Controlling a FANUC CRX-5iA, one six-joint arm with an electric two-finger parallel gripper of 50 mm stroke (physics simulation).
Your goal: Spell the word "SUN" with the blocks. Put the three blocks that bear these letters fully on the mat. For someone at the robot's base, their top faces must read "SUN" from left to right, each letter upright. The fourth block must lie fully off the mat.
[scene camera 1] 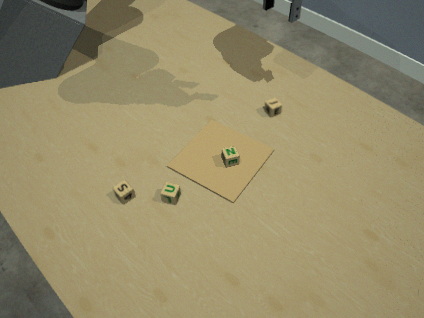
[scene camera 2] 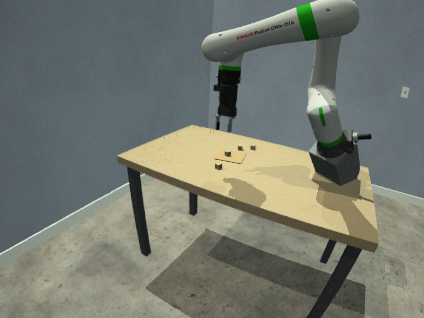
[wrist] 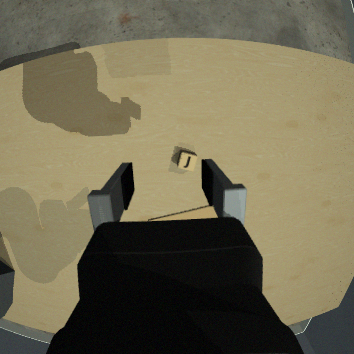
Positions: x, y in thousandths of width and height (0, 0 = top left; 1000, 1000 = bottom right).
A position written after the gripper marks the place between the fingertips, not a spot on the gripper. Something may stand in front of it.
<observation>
In view: the gripper (wrist: 470, 493) and a mat (scene camera 1: 473, 505).
</observation>
